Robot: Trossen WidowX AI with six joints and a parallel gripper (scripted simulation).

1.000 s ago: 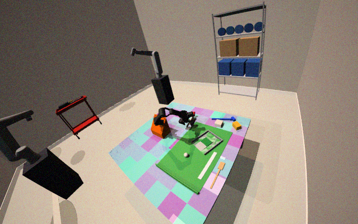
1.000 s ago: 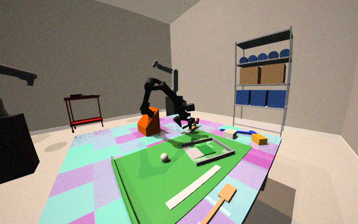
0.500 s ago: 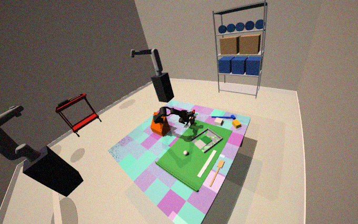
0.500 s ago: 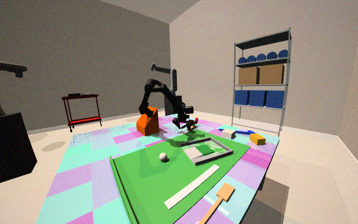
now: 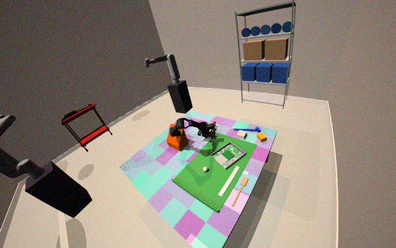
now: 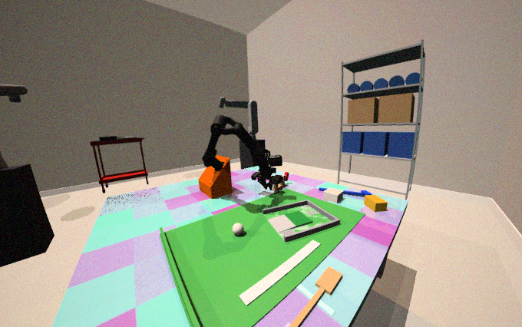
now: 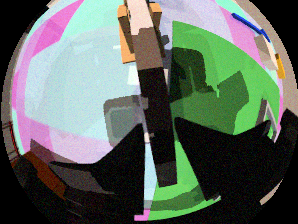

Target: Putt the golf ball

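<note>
The red putter lies 110 mm to the left of my gripper tip, 30 mm above it and 20 mm behind it. The rest, counted from my gripper tip: green mat: 250 mm to the right, 220 mm ahead, 30 mm below; then grey frame: 280 mm ahead, 120 mm to the right, 20 mm below; then wooden stand: 130 mm to the left, 20 mm behind.
</note>
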